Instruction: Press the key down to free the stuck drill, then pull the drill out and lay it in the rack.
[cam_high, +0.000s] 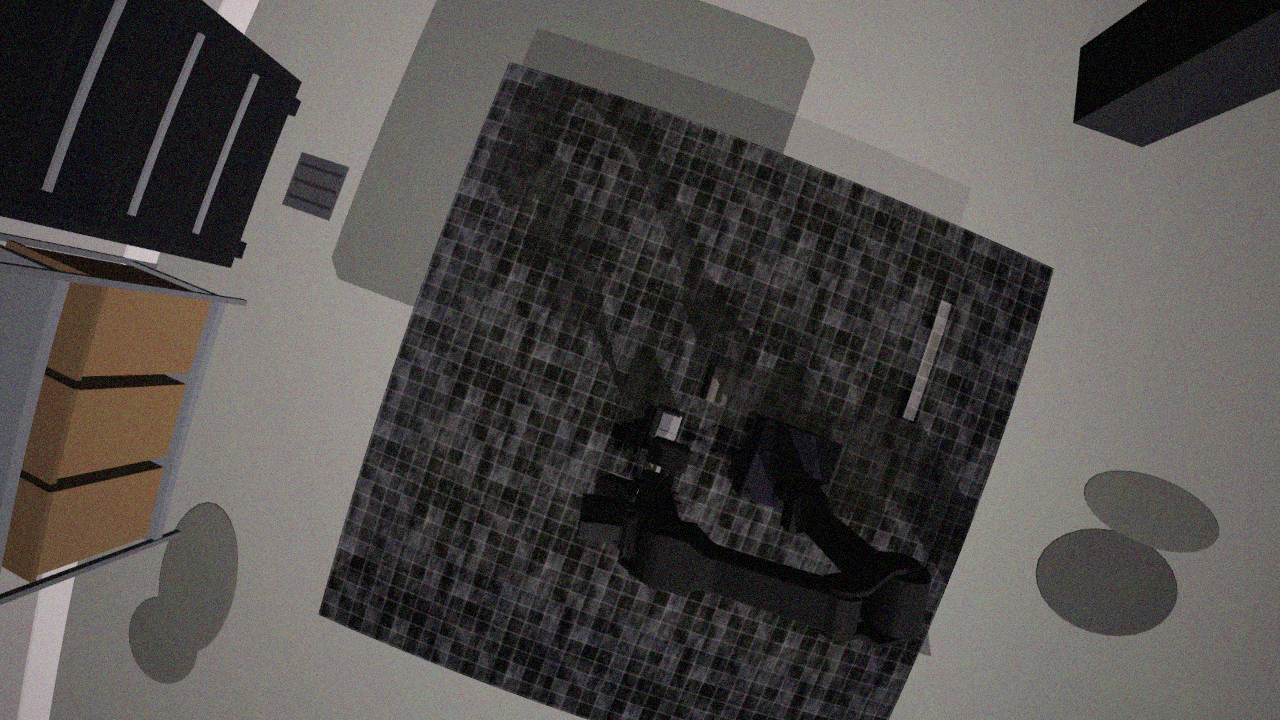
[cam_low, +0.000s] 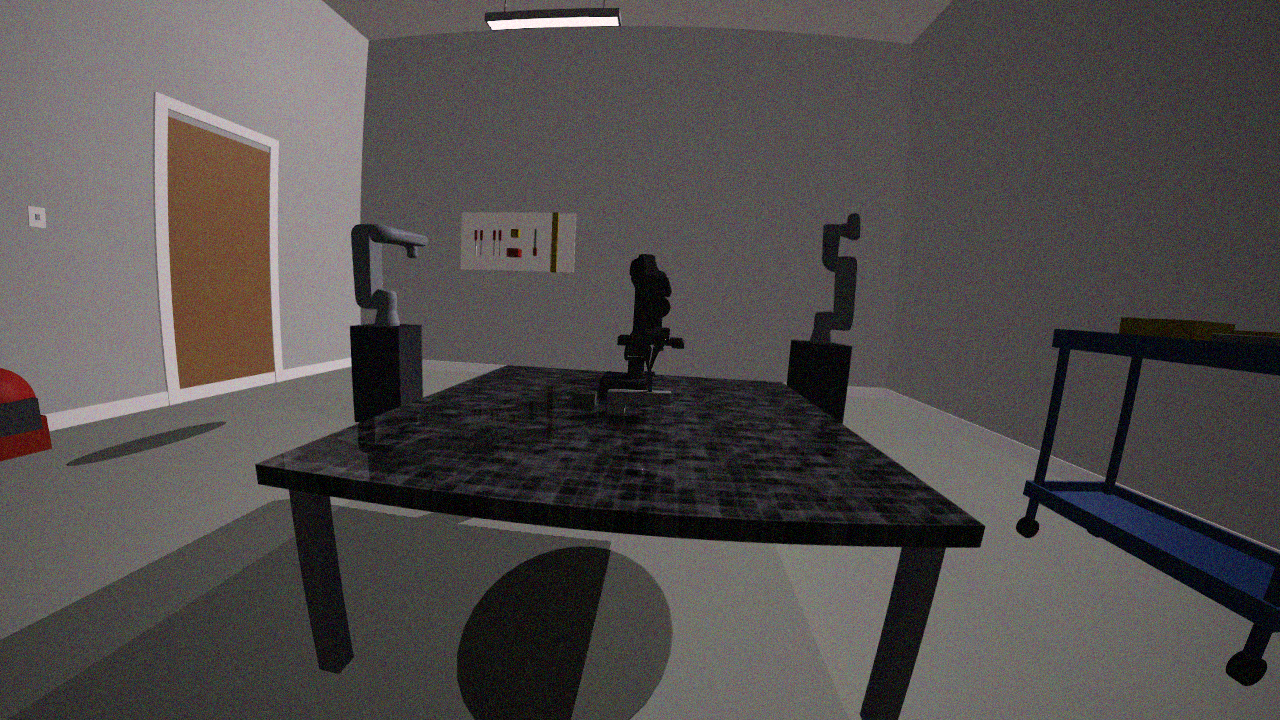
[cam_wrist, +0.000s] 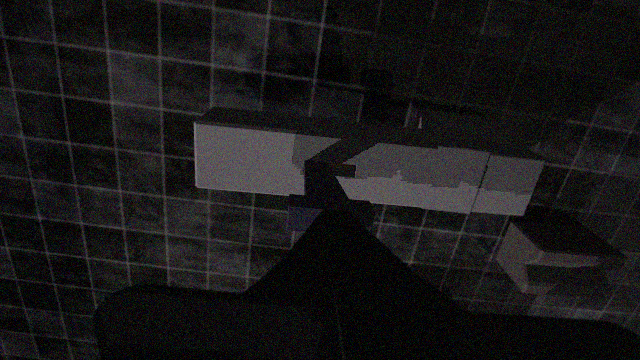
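My gripper tip is now 80 mm above the drill, 50 mm to the left of it and 10 mm past it. The rest, counted from my gripper tip: dark grey block: 90 mm below, 30 mm to the right, 10 mm behind.
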